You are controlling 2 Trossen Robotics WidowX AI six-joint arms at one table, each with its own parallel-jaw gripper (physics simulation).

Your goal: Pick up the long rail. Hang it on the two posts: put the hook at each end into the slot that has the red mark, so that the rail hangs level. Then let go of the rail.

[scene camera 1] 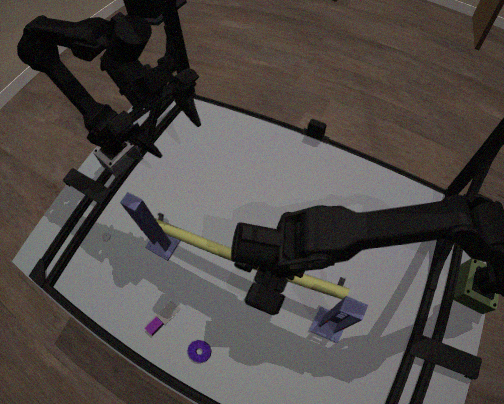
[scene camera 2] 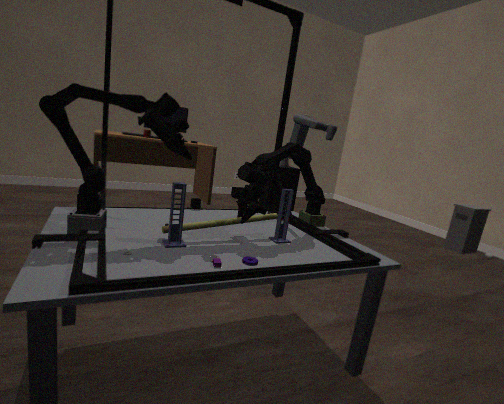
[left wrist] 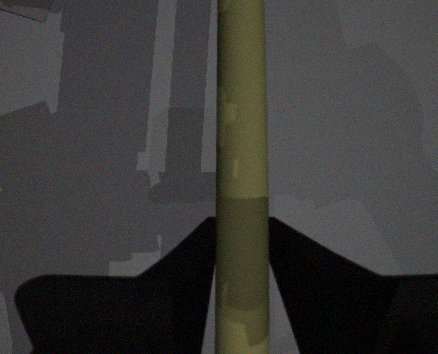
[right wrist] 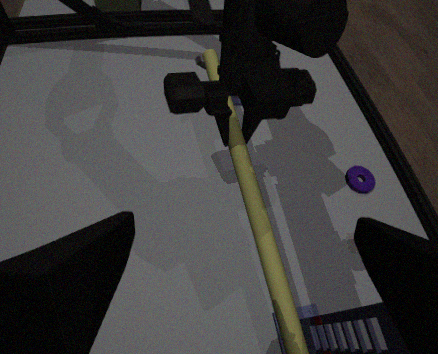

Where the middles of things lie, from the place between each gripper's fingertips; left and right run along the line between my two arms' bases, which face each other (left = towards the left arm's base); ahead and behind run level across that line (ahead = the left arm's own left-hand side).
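Scene:
I see the long yellow rail [scene camera 1: 215, 248] 6 cm to the right of my left hand. By its middle, the long yellow rail is nearer to my left hand than to my right hand.
The long yellow rail is 8 cm ahead of my right hand, 13 cm to the left of it and, as I see it now, 22 cm below it.

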